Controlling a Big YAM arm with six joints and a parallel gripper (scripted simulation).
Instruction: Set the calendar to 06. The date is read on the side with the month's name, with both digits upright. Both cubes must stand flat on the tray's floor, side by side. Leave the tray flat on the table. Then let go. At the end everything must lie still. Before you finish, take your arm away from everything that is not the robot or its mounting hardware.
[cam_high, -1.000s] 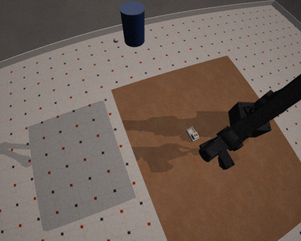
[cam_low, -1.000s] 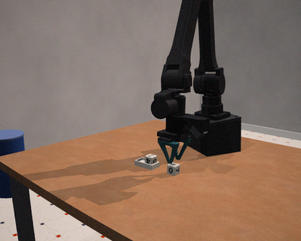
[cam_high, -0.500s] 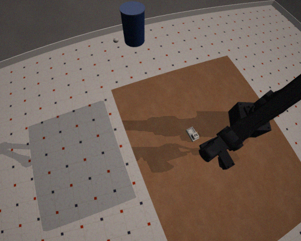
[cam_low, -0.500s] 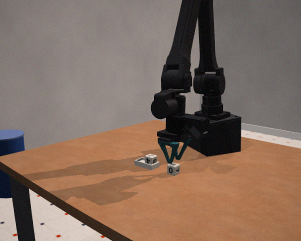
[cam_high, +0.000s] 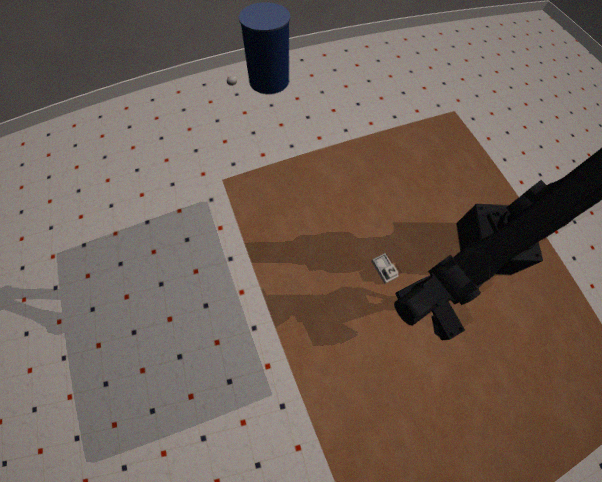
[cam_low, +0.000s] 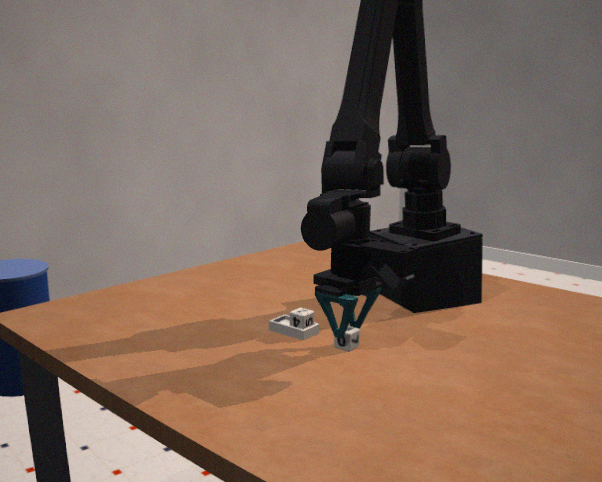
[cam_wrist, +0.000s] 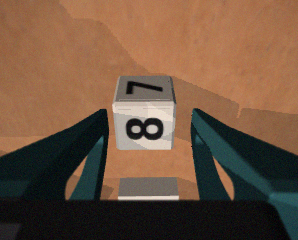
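Now: hand 2 cm above the white digit cube. From my hand the other things lie so: white tray: 10 cm to the right, 2 cm below, 2 cm ahead.
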